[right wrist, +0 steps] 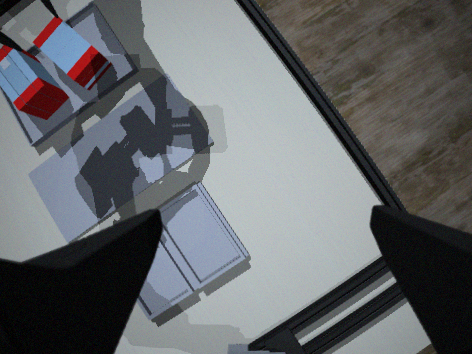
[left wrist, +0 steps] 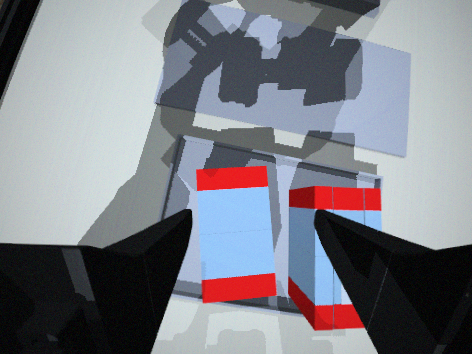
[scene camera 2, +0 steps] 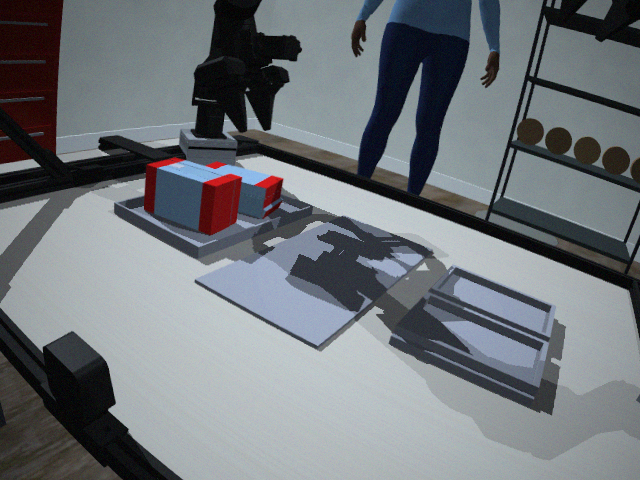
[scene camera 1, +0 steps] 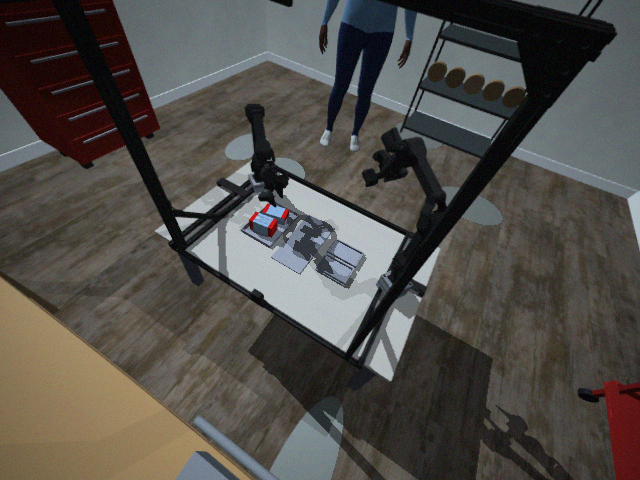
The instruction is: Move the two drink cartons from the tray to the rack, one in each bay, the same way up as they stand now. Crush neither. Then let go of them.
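Frame: origin at the left arm's base, x ahead, y left, z up, level; centimetres.
Seen in the pictures: left gripper, between the fingertips: [right wrist: 39, 33] [left wrist: 253, 216] [scene camera 2: 255, 131] [scene camera 1: 279, 202]; right gripper, between the fingertips: [right wrist: 265, 218] [scene camera 2: 580, 31] [scene camera 1: 375, 183]; left arm's base, origin of its link: [scene camera 2: 208, 134] [scene camera 1: 259, 177].
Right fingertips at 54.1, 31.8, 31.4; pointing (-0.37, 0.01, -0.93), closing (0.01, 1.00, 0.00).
Observation:
Offsets run from my right fingertips to a thing's middle, as dx, dy, dz. "spot": to the spot under its first point.
Two light-blue cartons with red ends lie long-ways in the grey tray {spot: -17.5, -46.8, -35.7} [scene camera 1: 256, 238] [scene camera 2: 155, 227]: the nearer carton {spot: -19.7, -42.3, -29.6} [scene camera 1: 263, 224] [scene camera 2: 178, 193] [left wrist: 325, 250] and the farther carton {-27.6, -32.9, -34.0} [scene camera 1: 276, 211] [scene camera 2: 248, 186] [left wrist: 235, 232] [right wrist: 67, 47], which looks lower. My left gripper [scene camera 2: 255, 129] [left wrist: 253, 216] is open and empty above the tray. In the left wrist view the farther carton shows between its fingers, and the right finger hides part of the nearer carton. The two-bay grey rack {+9.7, -14.6, -36.0} [scene camera 2: 465, 379] [right wrist: 177, 260] holds no carton. My right gripper [right wrist: 265, 218] is open and empty, high above the table; its left finger hides part of the rack.
A thin flat grey plate [scene camera 1: 292, 258] [scene camera 2: 248, 294] [left wrist: 385, 100] [right wrist: 55, 185] lies between tray and rack, crossed by arm shadows. A black frame {spot: -22.8, +7.5, -35.3} [scene camera 2: 449, 211] [right wrist: 320, 100] runs around the table edge. A person [scene camera 1: 361, 62] [scene camera 2: 421, 77] stands behind the table.

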